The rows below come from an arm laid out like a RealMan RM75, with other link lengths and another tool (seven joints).
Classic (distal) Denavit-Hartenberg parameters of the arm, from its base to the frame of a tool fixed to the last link. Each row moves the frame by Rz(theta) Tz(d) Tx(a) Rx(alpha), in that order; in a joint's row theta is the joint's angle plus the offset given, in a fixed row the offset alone. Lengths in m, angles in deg.
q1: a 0  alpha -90  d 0.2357  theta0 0
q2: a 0  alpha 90  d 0  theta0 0
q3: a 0  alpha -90  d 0.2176  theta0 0
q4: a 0  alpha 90  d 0  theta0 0
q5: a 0  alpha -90  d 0.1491  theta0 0
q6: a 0  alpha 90  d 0  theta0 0
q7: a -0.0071  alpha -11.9  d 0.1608  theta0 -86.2
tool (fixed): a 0  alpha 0  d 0.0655  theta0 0
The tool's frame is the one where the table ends.
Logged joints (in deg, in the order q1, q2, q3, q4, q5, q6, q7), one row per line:
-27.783, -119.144, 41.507, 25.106, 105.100, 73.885, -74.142
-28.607, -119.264, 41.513, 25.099, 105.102, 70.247, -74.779
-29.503, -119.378, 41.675, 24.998, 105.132, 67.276, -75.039
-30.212, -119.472, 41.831, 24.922, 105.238, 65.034, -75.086
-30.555, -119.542, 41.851, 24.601, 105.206, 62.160, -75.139
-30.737, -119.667, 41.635, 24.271, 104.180, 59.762, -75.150
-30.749, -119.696, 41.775, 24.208, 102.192, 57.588, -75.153
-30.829, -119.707, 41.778, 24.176, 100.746, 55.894, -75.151
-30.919, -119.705, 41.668, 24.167, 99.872, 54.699, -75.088
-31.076, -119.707, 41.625, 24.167, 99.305, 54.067, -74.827
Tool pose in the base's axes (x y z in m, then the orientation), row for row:
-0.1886, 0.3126, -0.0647, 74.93, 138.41, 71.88
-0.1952, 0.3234, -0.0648, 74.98, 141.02, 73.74
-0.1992, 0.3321, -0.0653, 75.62, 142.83, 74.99
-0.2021, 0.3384, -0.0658, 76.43, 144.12, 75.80
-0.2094, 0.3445, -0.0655, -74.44, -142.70, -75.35
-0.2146, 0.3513, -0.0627, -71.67, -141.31, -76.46
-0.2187, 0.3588, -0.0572, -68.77, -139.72, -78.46
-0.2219, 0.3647, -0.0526, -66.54, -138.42, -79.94
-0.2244, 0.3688, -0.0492, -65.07, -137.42, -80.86
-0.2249, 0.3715, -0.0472, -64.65, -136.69, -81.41
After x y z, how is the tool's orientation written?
As a rotation vector, in degrees.
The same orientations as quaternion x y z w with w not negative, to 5 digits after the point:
0.43225, 0.79845, 0.41466, 0.06081
0.42596, 0.80113, 0.41891, 0.03564
0.42439, 0.80158, 0.42085, 0.01602
0.42489, 0.80119, 0.42139, 0.00102
-0.41879, -0.80282, -0.42391, 0.01995
-0.40712, -0.80271, -0.43433, 0.03551
-0.39390, -0.80029, -0.44941, 0.04906
-0.38362, -0.79803, -0.46088, 0.05981
-0.37698, -0.79613, -0.46846, 0.06792
-0.37548, -0.79388, -0.47282, 0.07210

